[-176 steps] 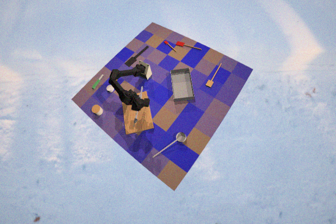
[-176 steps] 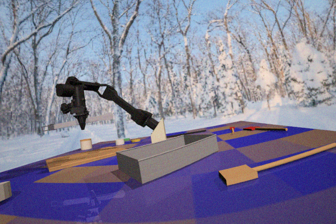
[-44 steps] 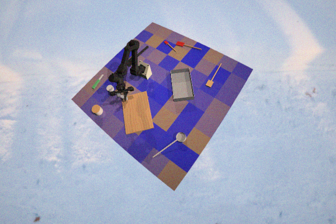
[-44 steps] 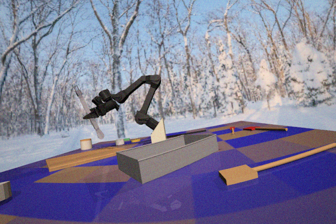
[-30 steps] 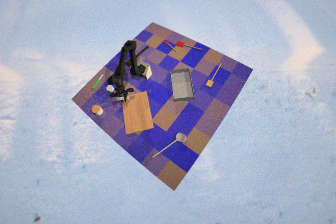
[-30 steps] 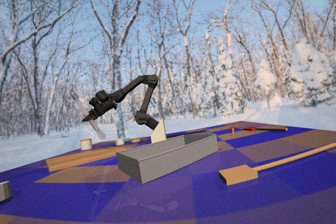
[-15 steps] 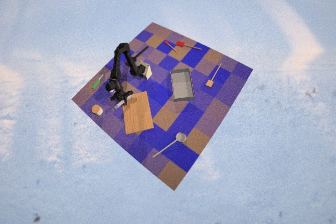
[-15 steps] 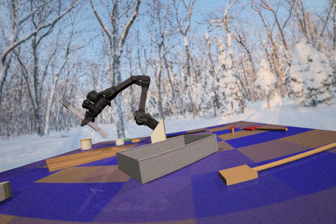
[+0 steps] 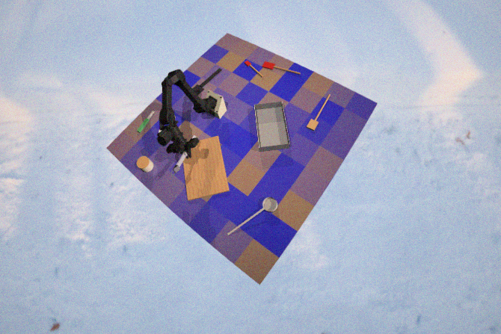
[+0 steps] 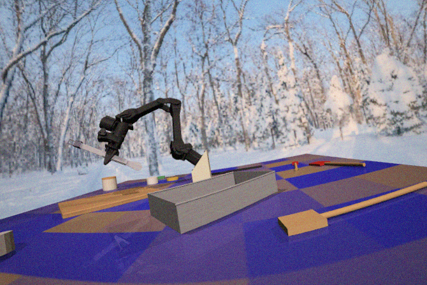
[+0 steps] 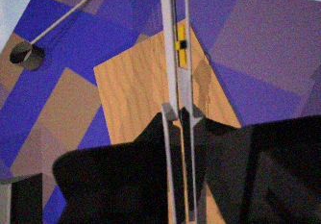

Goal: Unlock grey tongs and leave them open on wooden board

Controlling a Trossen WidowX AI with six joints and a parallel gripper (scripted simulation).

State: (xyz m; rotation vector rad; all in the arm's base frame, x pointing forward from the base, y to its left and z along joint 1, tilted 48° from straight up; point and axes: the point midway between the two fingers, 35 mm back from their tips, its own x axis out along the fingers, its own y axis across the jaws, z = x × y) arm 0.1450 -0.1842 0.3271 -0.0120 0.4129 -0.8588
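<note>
Right now the yellow lock piece is 6 cm above my gripper tip and 3 cm to the right of it. The rest, counted from my gripper tip: wooden board 14 cm below, 3 cm to the left, 3 cm ahead; wooden-lidded jar 27 cm behind, 18 cm to the right, 11 cm below; white cylinder 34 cm behind, 13 cm below, 6 cm to the left.
</note>
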